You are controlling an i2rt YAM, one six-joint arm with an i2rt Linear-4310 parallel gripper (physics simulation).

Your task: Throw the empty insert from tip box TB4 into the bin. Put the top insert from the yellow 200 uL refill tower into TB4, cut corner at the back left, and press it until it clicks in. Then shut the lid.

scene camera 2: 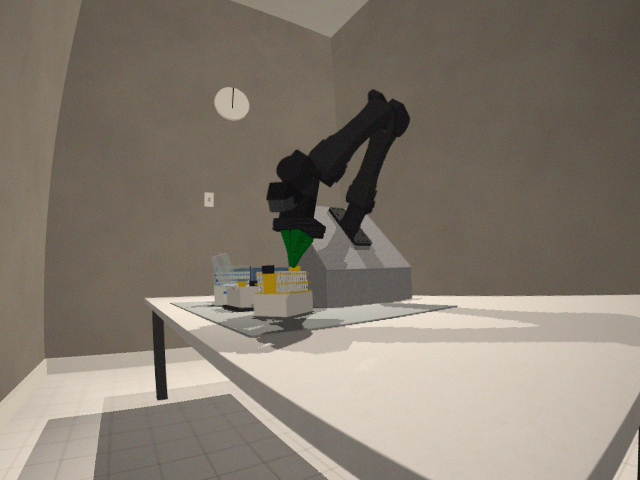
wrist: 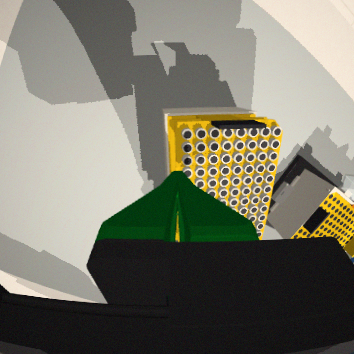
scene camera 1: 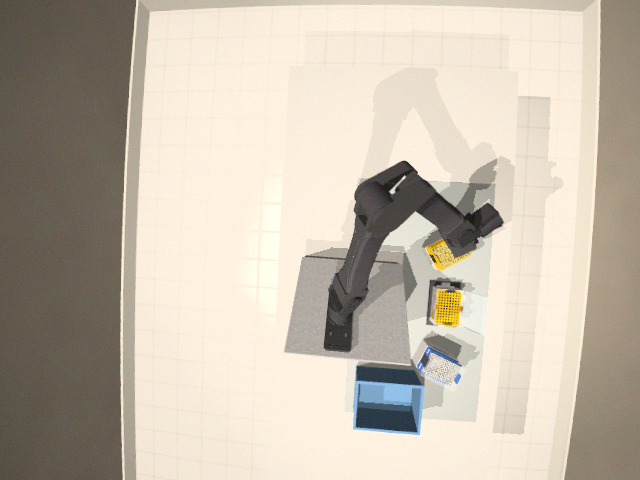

Scene:
same spot on grey mat: (wrist: 89, 89) = (scene camera 2: 313, 319)

